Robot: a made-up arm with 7 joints. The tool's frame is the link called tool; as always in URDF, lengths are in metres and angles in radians. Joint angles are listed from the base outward. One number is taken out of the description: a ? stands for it. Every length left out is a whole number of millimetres.
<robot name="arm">
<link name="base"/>
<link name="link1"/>
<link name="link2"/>
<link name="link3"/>
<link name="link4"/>
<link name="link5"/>
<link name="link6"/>
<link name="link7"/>
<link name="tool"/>
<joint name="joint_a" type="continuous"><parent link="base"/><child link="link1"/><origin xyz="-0.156 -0.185 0.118" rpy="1.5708 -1.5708 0.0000"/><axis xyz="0 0 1"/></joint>
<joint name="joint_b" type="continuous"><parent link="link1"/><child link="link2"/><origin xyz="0.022 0.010 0.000" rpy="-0.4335 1.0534 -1.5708"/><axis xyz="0 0 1"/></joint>
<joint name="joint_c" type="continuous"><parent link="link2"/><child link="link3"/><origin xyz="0.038 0.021 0.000" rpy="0.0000 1.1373 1.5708"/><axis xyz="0 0 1"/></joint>
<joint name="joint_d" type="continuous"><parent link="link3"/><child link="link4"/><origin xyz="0.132 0.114 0.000" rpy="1.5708 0.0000 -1.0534"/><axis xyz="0 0 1"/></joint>
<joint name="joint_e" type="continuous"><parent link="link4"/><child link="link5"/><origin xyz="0.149 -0.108 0.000" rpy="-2.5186 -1.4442 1.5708"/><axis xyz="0 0 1"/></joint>
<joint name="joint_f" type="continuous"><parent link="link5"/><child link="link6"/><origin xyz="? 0.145 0.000" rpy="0.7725 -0.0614 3.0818"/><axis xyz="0 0 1"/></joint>
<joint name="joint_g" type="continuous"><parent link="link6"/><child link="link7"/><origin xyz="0.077 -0.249 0.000" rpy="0.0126 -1.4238 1.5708"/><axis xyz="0 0 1"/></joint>
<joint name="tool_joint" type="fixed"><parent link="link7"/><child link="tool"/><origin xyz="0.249 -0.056 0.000" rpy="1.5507 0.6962 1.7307"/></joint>
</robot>
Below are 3 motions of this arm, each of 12 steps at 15 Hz.
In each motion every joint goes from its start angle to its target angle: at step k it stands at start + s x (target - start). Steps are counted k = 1, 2, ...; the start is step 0. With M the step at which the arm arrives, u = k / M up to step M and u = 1 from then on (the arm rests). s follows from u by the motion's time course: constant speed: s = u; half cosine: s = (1 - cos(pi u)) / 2; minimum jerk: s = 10 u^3 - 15 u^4 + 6 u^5.
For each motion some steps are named. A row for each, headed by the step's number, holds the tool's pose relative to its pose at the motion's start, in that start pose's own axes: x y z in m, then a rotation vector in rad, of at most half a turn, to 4 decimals.
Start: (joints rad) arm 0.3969 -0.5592 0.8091 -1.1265 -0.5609 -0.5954 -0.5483
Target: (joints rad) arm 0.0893 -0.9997 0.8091 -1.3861 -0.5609 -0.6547 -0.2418
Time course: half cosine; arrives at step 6
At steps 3, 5, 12:
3: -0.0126 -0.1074 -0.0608 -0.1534 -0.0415 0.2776
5: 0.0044 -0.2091 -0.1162 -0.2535 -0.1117 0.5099
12: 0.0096 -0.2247 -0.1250 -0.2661 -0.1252 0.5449

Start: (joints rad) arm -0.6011 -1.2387 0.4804 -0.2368 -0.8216 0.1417 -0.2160
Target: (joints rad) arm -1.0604 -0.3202 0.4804 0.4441 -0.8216 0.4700 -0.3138
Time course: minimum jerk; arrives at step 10
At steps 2, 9, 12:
2: -0.0071 -0.0333 0.0185 0.0364 0.0284 0.0748
9: 0.3058 -0.5007 0.1739 0.5130 0.6707 1.3241
12: 0.3116 -0.5022 0.1738 0.5168 0.6786 1.3351

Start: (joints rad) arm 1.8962 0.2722 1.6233 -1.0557 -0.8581 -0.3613 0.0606
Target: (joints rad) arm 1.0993 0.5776 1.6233 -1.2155 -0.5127 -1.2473 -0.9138
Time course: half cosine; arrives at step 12
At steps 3, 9, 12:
3: -0.0207 -0.0067 0.0174 0.1470 -0.0438 -0.0983
9: -0.0584 0.0949 0.0916 0.5067 -0.3526 -0.7893
12: -0.0419 0.1386 0.1019 0.4898 -0.4465 -0.9470

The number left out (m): 0.124
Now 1 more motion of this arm.
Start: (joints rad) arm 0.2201 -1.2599 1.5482 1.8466 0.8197 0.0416 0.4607
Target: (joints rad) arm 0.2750 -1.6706 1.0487 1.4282 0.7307 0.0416 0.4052
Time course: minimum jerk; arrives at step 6
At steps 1, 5, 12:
1: -0.0018 0.0071 -0.0143 -0.0068 -0.0240 -0.0134
5: 0.1836 0.1981 -0.3561 -0.2117 -0.5898 -0.5051
12: 0.1989 0.2032 -0.3656 -0.2201 -0.6084 -0.5290

